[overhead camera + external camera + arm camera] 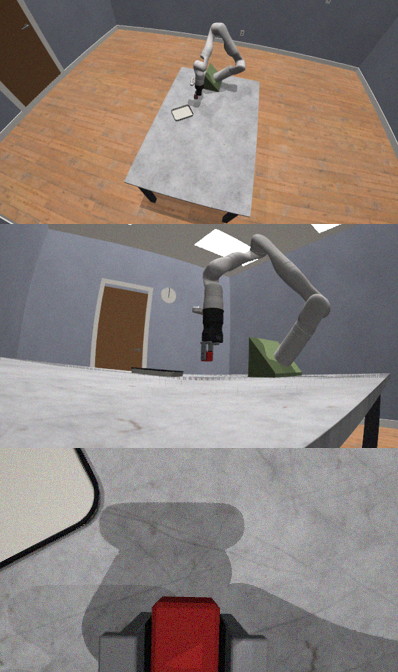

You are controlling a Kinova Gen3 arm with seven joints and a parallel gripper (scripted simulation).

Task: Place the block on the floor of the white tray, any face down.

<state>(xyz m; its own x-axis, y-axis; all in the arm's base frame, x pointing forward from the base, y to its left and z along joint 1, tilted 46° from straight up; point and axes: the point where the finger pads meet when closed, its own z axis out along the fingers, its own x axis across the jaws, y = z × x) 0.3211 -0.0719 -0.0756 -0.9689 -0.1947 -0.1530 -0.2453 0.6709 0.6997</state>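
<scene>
My hand is 16 cm short of the white tray, 7 cm to the left of it and 7 cm above it. Round my hand: red block: right at my hand.
</scene>
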